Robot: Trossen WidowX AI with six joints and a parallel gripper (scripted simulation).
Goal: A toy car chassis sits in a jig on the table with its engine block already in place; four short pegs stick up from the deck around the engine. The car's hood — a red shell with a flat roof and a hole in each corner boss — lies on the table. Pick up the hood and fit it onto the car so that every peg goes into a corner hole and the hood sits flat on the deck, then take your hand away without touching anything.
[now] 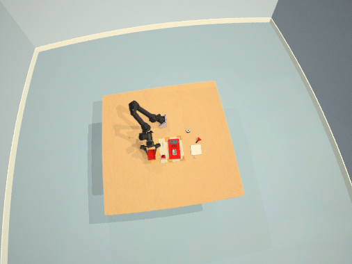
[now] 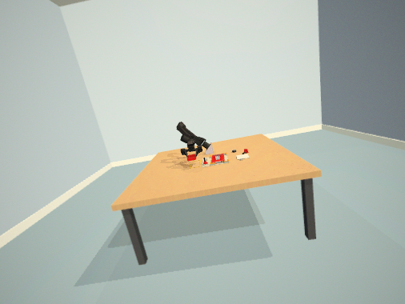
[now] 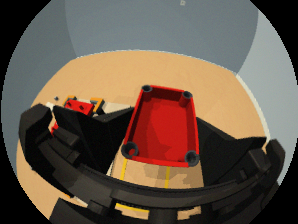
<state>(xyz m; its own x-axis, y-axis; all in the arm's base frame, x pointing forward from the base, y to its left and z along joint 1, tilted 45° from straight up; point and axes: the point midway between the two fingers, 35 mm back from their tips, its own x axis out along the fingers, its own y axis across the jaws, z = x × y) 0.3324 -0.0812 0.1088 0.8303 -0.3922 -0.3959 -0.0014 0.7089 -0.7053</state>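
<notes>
My gripper tip is 1 cm past the red hood and 1 cm above it. Also, from my gripper tip: square plate (42 cm to the left, 8 cm below, 3 cm behind); then grey wheel (37 cm to the left, 24 cm behind, 7 cm below).
</notes>
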